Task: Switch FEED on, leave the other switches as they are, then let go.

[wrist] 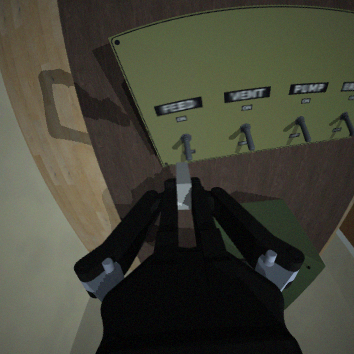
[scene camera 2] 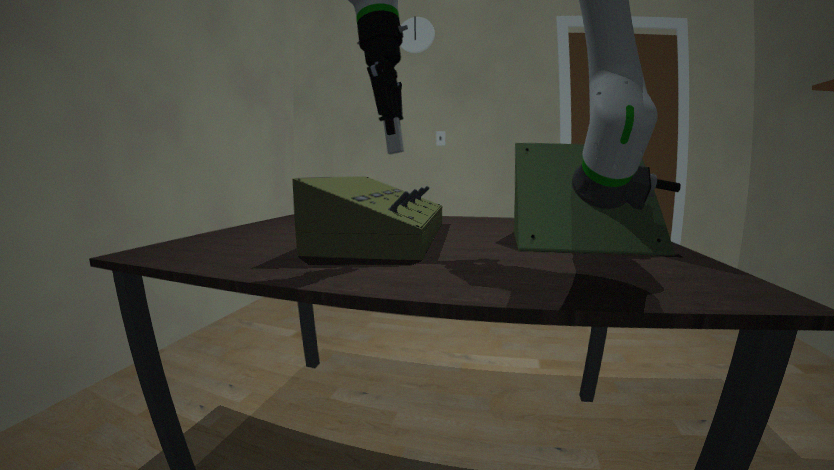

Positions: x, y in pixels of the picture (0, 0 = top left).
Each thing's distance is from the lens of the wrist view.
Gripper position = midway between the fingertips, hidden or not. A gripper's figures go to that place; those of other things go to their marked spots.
my gripper [wrist: 181, 171]: 23 cm
olive switch box [wrist: 205, 78]: 28 cm
